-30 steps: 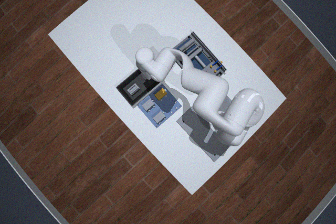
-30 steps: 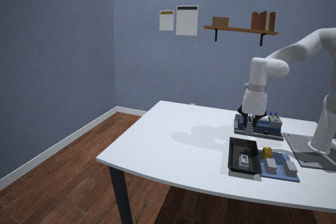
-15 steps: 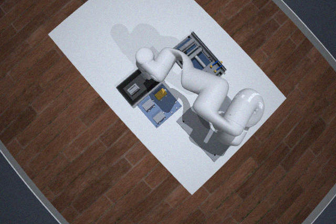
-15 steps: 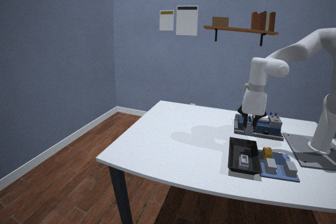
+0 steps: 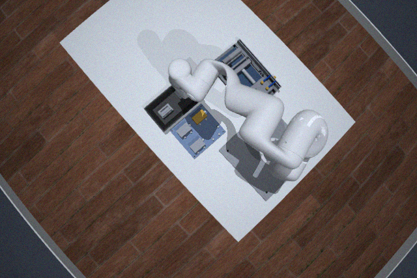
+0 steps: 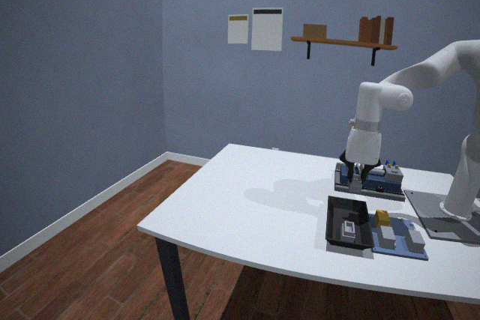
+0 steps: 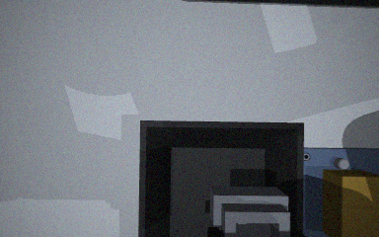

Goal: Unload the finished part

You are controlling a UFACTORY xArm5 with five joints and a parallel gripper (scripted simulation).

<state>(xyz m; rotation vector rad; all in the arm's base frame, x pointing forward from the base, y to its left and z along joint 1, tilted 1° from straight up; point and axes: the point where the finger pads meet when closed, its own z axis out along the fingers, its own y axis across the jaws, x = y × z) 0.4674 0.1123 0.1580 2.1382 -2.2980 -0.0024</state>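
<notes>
Now: the yellow block 120 mm behind my hand, 20 mm to the left of it and 140 mm below it. The rest, counted from my hand: blue fixture plate: 160 mm behind, 60 mm to the left, 160 mm below.
</notes>
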